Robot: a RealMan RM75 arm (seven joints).
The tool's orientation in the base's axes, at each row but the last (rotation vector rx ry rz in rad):
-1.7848 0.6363 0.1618
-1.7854 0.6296 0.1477
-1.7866 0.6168 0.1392
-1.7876 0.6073 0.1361
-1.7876 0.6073 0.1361
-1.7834 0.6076 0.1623
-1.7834 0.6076 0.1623
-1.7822 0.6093 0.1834
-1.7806 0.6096 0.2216
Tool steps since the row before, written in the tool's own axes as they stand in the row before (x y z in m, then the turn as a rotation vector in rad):
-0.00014 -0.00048 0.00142 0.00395 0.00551 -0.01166
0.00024 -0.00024 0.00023 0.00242 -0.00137 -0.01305
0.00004 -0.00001 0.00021 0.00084 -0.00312 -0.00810
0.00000 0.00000 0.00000 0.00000 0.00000 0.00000
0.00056 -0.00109 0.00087 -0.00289 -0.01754 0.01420
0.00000 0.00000 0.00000 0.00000 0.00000 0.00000
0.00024 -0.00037 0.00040 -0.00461 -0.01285 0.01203
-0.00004 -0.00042 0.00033 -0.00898 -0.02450 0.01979
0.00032 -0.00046 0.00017 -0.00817 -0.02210 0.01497
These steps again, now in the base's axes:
0.00042 0.00145 0.00002 -0.00187 -0.01309 -0.00267
0.00037 0.00017 0.00003 -0.00012 -0.01264 0.00428
0.00008 0.00018 -0.00007 0.00044 -0.00722 0.00488
0.00000 0.00000 0.00000 0.00000 0.00000 0.00000
0.00118 0.00082 0.00045 0.00877 0.01728 0.01192
0.00000 0.00000 0.00000 0.00000 0.00000 0.00000
0.00046 0.00036 0.00010 0.00462 0.01497 0.00926
0.00023 0.00040 0.00027 0.00805 0.02565 0.01870
0.00053 0.00015 0.00019 0.00675 0.02045 0.01776

